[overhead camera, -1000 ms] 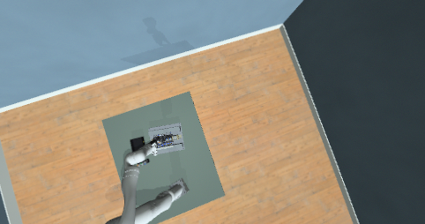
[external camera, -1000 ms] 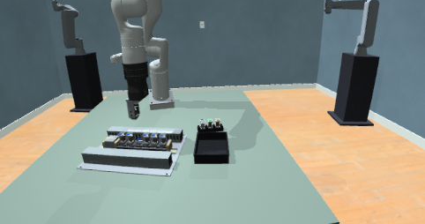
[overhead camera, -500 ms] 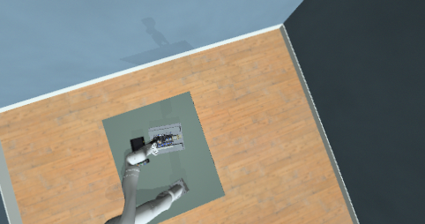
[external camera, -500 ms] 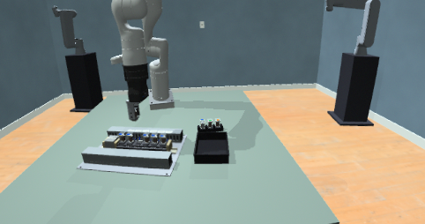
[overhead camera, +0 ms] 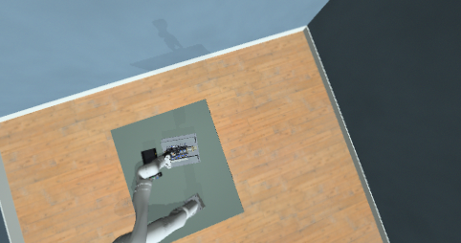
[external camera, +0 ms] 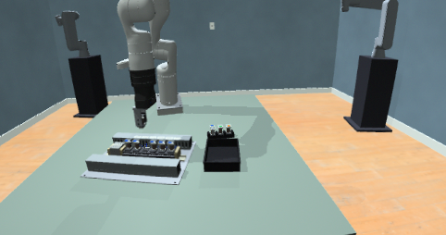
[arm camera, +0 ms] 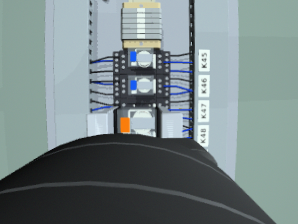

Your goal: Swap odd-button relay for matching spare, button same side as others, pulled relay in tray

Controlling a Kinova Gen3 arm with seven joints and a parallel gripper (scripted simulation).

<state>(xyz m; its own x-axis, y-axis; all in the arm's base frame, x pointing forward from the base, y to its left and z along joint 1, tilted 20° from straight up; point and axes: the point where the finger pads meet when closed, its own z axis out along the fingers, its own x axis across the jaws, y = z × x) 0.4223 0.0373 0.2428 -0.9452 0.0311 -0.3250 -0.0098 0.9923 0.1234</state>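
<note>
Right now the black tray is 2 cm behind my hand, 26 cm to the left of it and 13 cm below it. Also, from my hand: small black stand: 19 cm behind, 23 cm to the left, 14 cm below.
</note>
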